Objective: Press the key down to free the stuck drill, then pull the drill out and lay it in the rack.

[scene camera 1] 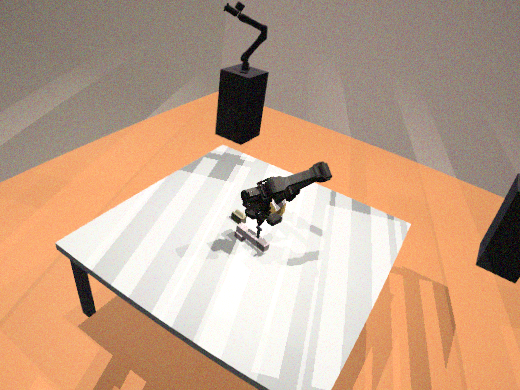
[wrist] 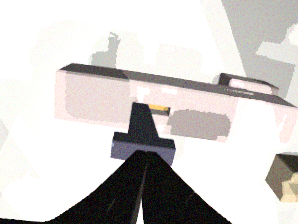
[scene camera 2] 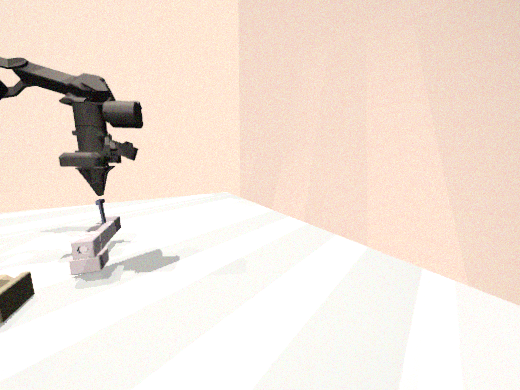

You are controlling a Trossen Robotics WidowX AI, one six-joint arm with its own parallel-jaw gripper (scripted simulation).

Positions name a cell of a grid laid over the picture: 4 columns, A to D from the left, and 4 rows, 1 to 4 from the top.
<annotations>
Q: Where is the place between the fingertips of my gripper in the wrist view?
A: At B3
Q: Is my gripper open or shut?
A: Shut.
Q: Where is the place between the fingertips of my gripper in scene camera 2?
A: A3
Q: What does my gripper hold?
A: Nothing.
</annotations>
